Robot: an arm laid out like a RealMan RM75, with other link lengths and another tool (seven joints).
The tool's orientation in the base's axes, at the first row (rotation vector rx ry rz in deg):
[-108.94 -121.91 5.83]
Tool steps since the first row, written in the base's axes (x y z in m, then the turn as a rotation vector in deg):
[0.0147 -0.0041 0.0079 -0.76 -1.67 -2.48]
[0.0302 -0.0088 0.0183 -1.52 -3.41 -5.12]
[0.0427 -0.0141 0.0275 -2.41 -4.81 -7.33]
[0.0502 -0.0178 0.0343 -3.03 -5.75 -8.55]
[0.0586 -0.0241 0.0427 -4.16 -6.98 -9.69]
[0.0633 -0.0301 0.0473 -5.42 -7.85 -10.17]
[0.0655 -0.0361 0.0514 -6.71 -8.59 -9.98]
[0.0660 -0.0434 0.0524 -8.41 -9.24 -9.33]
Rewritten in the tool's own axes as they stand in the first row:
[-0.0041 0.0117 -0.0119 -1.98 -0.35 2.34]
[-0.0084 0.0235 -0.0265 -4.05 -0.67 4.83]
[-0.0132 0.0327 -0.0392 -5.71 -1.18 6.98]
[-0.0164 0.0378 -0.0481 -6.78 -1.60 8.18]
[-0.0220 0.0430 -0.0592 -8.07 -2.57 9.39]
[-0.0275 0.0457 -0.0656 -8.89 -3.78 10.06]
[-0.0330 0.0460 -0.0709 -9.47 -5.17 10.10]
[-0.0400 0.0453 -0.0730 -9.85 -7.04 9.83]

